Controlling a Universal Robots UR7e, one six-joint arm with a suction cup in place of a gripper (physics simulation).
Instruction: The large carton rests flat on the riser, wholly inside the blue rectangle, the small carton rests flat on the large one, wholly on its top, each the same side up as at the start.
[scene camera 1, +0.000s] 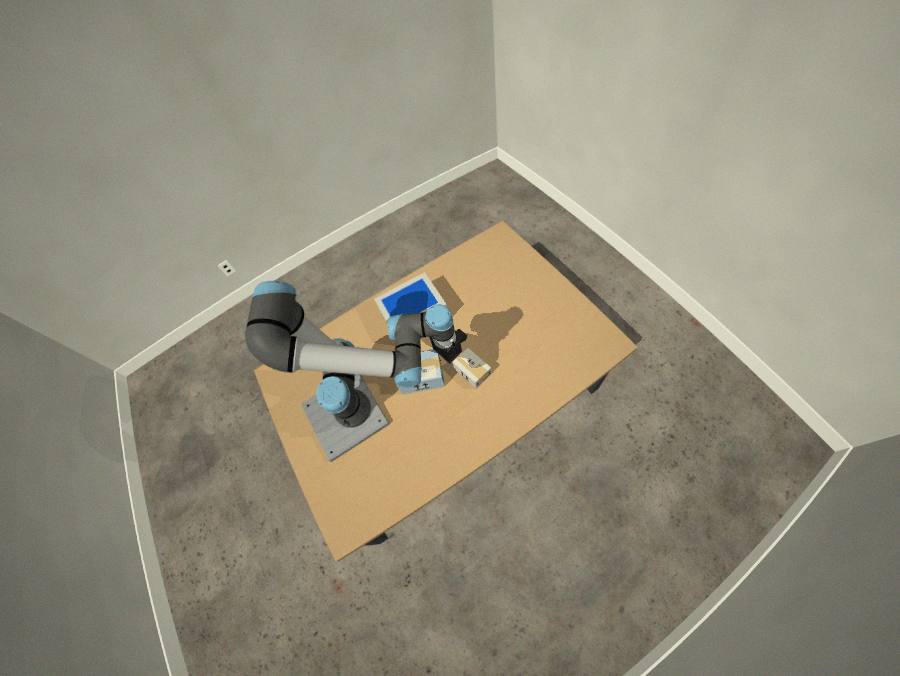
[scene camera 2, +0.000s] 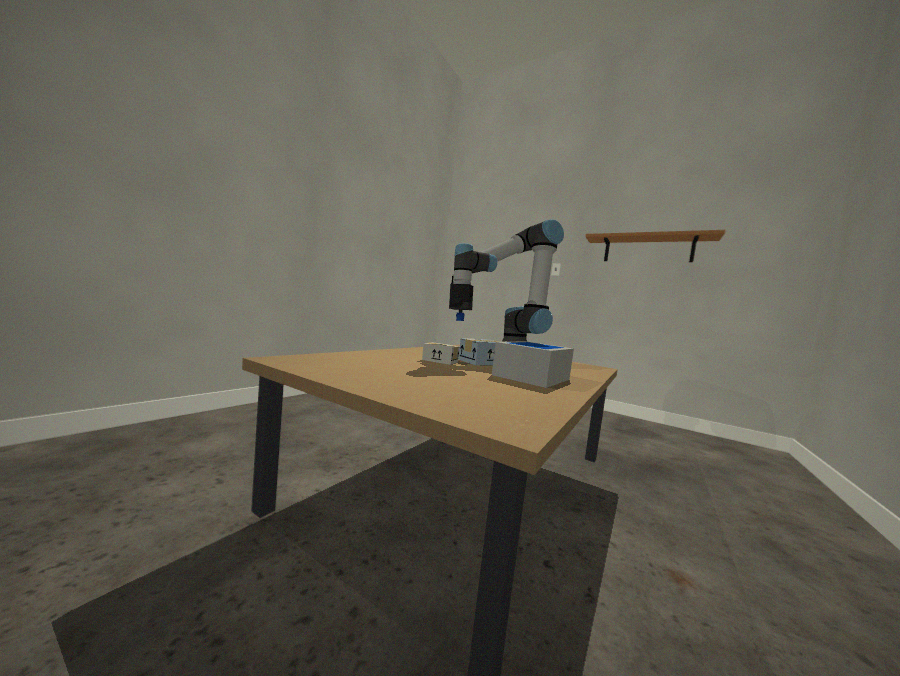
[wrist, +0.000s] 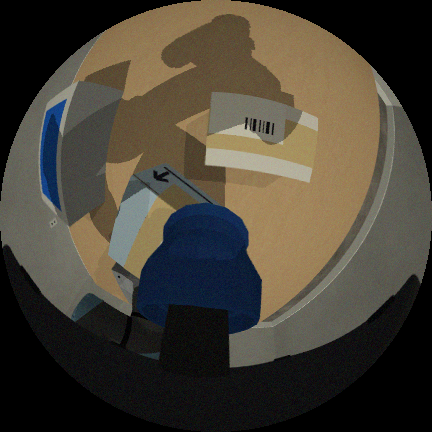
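The large carton, light blue with tan tape, rests on the table near the arm's base, partly hidden by the arm and cup. The small carton, white with tan tape and a barcode on top, lies flat beside it, a gap between them. The pale grey riser stands apart and bears the blue rectangle. My gripper, a blue suction cup, hangs well above the cartons, open and holding nothing.
The arm's grey base plate is bolted to the wooden table on the large carton's side. The forearm reaches over the table. A wooden shelf is on the wall behind.
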